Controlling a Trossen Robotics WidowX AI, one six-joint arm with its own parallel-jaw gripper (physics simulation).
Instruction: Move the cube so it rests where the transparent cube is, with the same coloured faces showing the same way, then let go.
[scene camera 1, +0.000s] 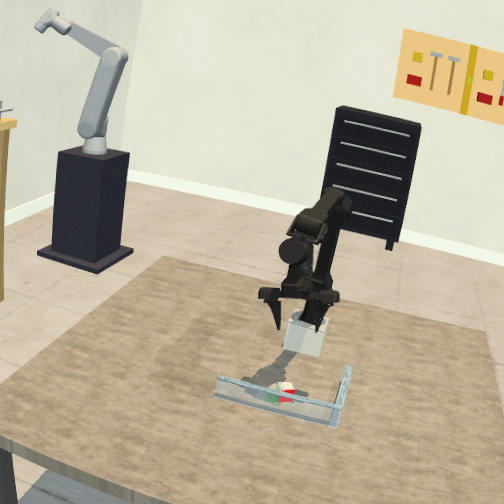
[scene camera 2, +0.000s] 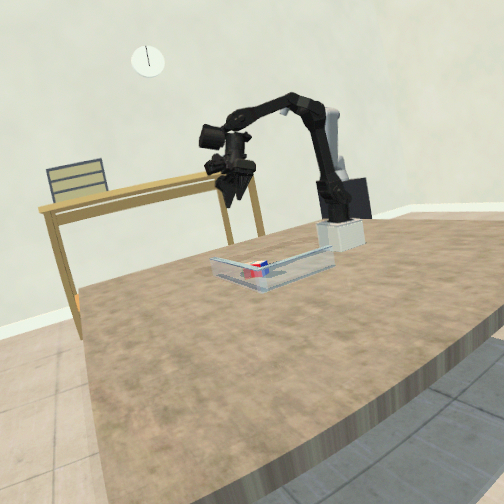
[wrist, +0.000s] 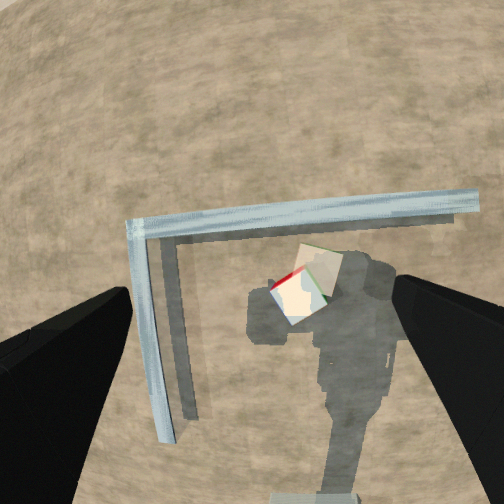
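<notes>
The cube (wrist: 308, 283) lies on the table inside the corner of an L-shaped glass wall (wrist: 150, 300); its pale top, a red edge and a green edge show in the wrist view. It also shows in scene camera 1 (scene camera 1: 281, 391) and scene camera 2 (scene camera 2: 260, 267), with red, green and blue faces. I cannot make out a separate transparent cube. My gripper (scene camera 1: 298, 318) hangs well above the cube, jaws spread and empty; it also shows in scene camera 2 (scene camera 2: 234, 188).
The arm's white base block (scene camera 1: 306, 335) stands on the table just behind the glass wall. A black drawer cabinet (scene camera 1: 375, 175), a second grey arm on a black pedestal (scene camera 1: 90, 150) and a wooden table (scene camera 2: 150, 195) stand off the table.
</notes>
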